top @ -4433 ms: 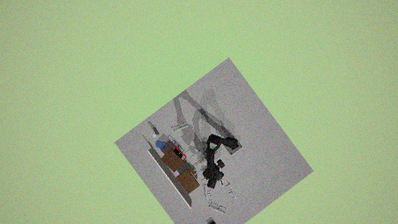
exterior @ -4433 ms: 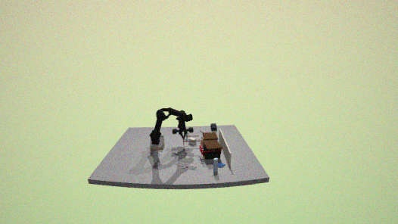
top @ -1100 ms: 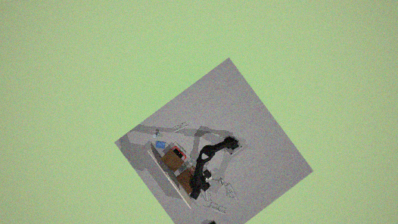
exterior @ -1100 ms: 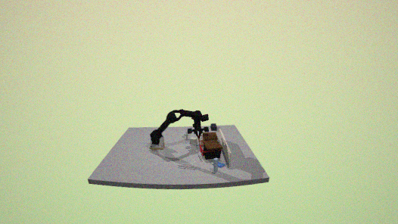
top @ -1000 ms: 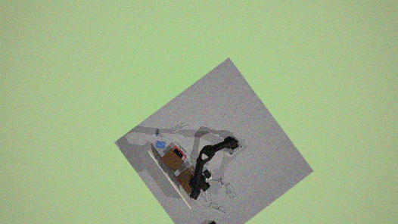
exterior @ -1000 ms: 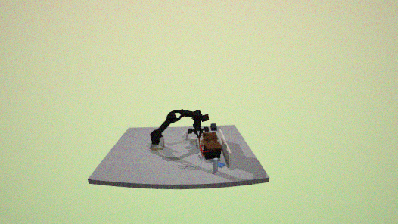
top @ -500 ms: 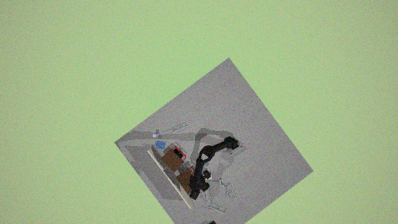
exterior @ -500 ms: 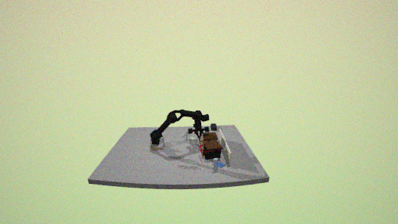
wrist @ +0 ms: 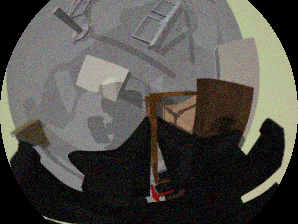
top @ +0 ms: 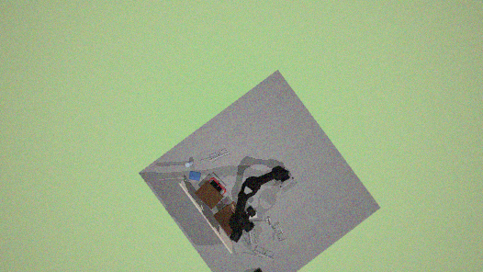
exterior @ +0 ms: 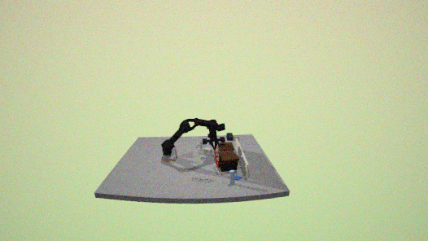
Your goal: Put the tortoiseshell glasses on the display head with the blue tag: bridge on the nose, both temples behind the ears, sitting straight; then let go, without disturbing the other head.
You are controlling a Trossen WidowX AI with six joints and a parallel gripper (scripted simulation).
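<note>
The display head lies 70 mm ahead of my gripper tip, 40 mm to the right of it and 10 mm below it. Also, from my gripper tip: blue tag 160 mm ahead, 410 mm to the right, 60 mm below; white block 60 mm behind, 50 mm to the left, 40 mm below; white panel 220 mm ahead, 130 mm to the right, 10 mm below.
</note>
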